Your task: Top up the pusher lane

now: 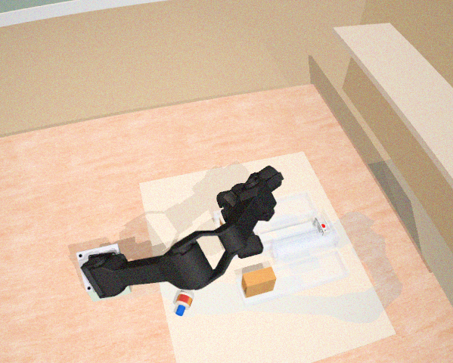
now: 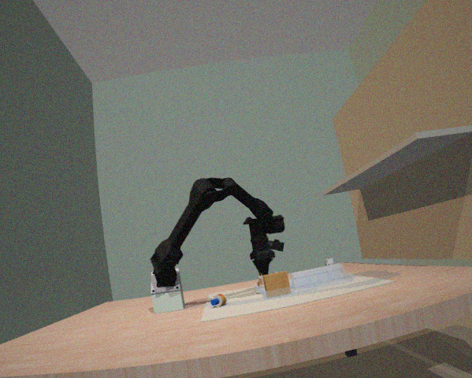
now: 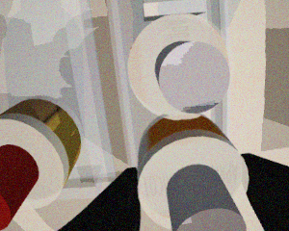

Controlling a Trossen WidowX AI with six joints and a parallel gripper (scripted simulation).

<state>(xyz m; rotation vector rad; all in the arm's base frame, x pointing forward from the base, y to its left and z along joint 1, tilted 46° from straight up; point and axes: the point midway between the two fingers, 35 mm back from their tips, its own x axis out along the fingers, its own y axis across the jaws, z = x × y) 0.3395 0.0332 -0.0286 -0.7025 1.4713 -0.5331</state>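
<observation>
The brown box is 30 mm ahead of my gripper tip, 120 mm to the right of it and 10 mm below it. From my gripper tip the other things lie so: red dot (230 mm ahead, 20 mm to the right, 20 mm above); then wall shelf (510 mm ahead, 320 mm above).
</observation>
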